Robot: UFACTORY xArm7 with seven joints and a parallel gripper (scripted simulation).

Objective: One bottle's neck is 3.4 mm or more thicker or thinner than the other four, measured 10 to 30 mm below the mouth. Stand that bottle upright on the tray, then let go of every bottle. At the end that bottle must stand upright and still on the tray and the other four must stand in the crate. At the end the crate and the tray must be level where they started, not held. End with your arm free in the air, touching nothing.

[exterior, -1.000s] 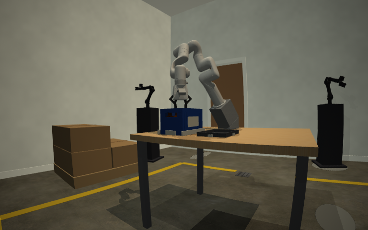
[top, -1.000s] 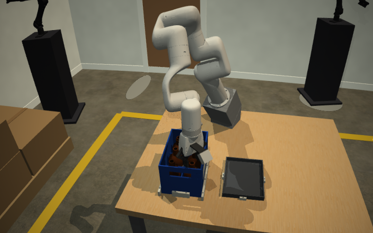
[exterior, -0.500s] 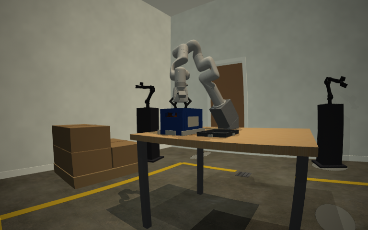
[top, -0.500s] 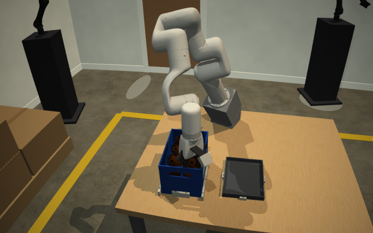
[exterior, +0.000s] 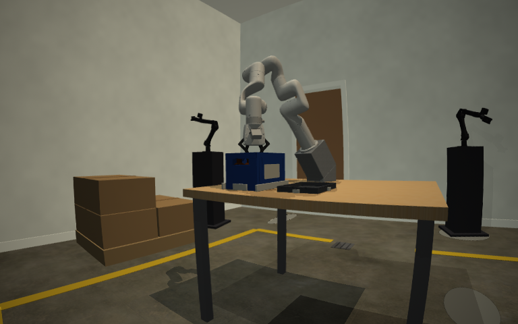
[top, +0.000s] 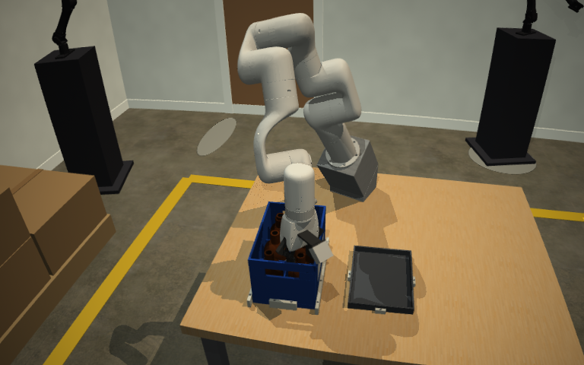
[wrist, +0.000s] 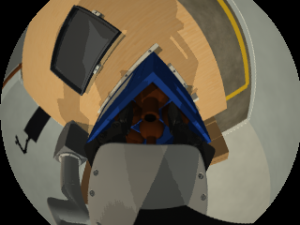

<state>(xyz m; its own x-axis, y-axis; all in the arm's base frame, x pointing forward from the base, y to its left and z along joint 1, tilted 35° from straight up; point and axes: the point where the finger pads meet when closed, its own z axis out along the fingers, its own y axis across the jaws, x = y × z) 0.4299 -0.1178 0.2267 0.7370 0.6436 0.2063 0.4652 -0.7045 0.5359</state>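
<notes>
Now: hand 190 mm past the brown bottle, 70 mm above it and 50 mm to the left of it. Round my hand: glass bottle: 100 mm behind, 70 mm to the right, 70 mm below; then dark tray: 250 mm to the left, 150 mm below, 40 mm behind; then blue crate: 90 mm behind, 70 mm below, 20 mm to the right.
</notes>
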